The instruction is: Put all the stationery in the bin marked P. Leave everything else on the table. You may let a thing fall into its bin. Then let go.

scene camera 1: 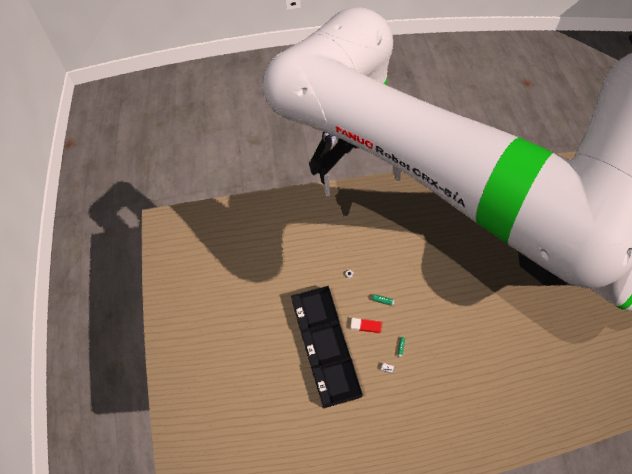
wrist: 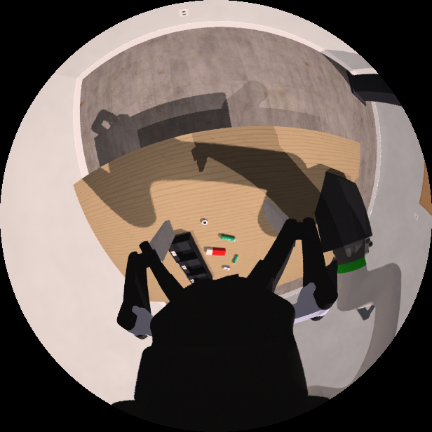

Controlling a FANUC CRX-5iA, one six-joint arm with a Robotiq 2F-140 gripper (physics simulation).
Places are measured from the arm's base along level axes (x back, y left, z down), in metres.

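Pixels of known places: gripper, fingertip midpoint: [scene camera 1: 362,183].
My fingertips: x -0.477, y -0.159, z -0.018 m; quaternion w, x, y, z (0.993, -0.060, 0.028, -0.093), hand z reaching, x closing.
Behind a point stands the place of what it marks.
A red and white block [scene camera 1: 370,325] @[x -0.463, y 0.088, z 0.162 m] [wrist: 218,251], which looks like an eraser, lies on the table right of a black three-part bin row [scene camera 1: 305,330] @[x -0.603, y 0.100, z 0.138 m] [wrist: 198,251]. The three compartments look empty. Each bears a small white label, too small to read surely, so I cannot tell which is P. A small white piece [scene camera 1: 387,367] @[x -0.433, y 0.184, z 0.165 m] [wrist: 226,268] with dark marks lies near the lowest compartment; its kind is unclear. My gripper [scene camera 1: 361,182] @[x -0.477, y -0.159, z -0.018 m] [wrist: 216,218] is open and empty, high above the table's far edge in the scene view. The arm partly hides it there.
Two green cylinders like batteries, one [scene camera 1: 382,299] @[x -0.433, y 0.029, z 0.161 m] [wrist: 227,237] above the block and one [scene camera 1: 401,346] @[x -0.399, y 0.139, z 0.166 m] [wrist: 235,259] to its lower right, lie on the table [scene camera 1: 229,357] @[x -0.771, y 0.148, z 0.175 m] [wrist: 120,225]. A small white ring or nut [scene camera 1: 349,273] @[x -0.502, y -0.038, z 0.167 m] [wrist: 204,221] lies beyond the bins.
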